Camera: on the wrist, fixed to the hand. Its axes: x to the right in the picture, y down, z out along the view.
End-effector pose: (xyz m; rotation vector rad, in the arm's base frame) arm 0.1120 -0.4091 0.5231 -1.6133 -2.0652 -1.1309
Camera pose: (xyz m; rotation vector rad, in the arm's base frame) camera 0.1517 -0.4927 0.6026 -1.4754 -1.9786 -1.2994
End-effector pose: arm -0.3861 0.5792 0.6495 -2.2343 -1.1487 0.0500
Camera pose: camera -0.3220 0.4855 0.6942 -2.2313 -1.1116 -0.1713
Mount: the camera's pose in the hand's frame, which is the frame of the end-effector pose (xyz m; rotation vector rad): -0.0196 0.0626 -0.1029 -0.0623 0.1559 -0.0294
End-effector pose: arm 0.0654 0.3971 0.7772 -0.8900 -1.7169 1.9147
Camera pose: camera 0.1578 0.4479 0.7158 -1.0034 -1.6955 1.7329
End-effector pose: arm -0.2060 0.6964 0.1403 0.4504 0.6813 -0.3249
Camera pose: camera -0.2479 0.8040 0.1008 0.4094 0.8484 -0.2975
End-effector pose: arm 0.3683 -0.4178 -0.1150 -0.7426 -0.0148 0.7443
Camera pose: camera 0.3427 -0.4614 -0.2260 -0.8566 0.0926 0.6587
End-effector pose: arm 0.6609 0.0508 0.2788 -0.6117 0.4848 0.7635
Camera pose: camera 0.5825 0.0084 0.1955 -0.7385 0.5955 0.7081
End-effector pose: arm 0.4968 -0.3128 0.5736 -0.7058 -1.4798 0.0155
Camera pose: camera 0.6128 -0.3142 0.5356 -0.7193 -1.3455 -0.1064
